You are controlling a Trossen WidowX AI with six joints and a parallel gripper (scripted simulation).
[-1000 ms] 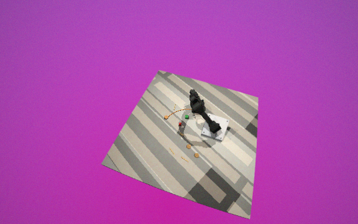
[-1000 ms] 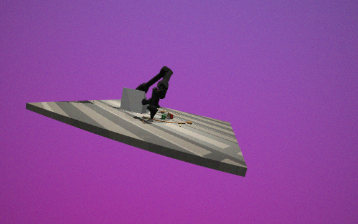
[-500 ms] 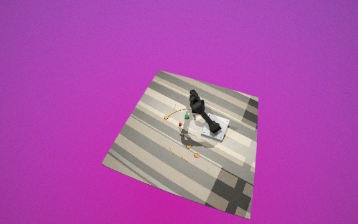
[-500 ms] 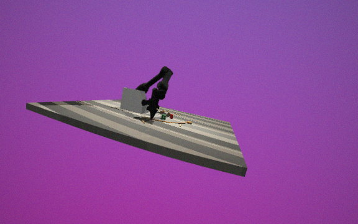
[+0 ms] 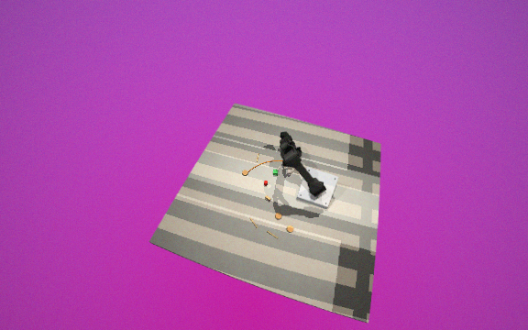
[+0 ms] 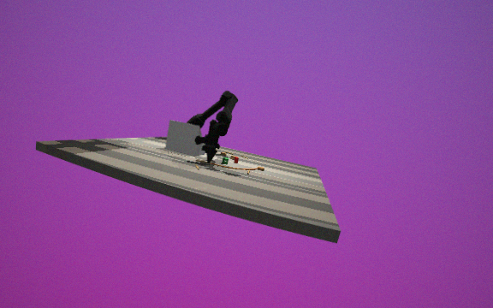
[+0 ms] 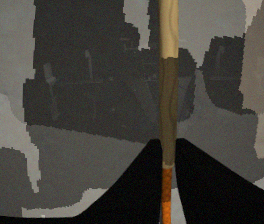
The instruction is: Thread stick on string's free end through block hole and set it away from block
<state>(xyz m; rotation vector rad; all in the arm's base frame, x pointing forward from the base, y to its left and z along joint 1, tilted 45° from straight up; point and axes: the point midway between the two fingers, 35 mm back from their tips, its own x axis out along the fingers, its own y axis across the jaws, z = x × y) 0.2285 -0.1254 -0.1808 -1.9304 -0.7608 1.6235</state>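
Now: gripper tip 120 mm to the right of the green block, 60 mm short of it and 10 mm below it. From my gripper tip the other things lie so: thin wooden stick 10 mm behind; red object 220 mm to the left, 110 mm ahead, 10 mm above; round wooden button 260 mm ahead, 170 mm to the left.
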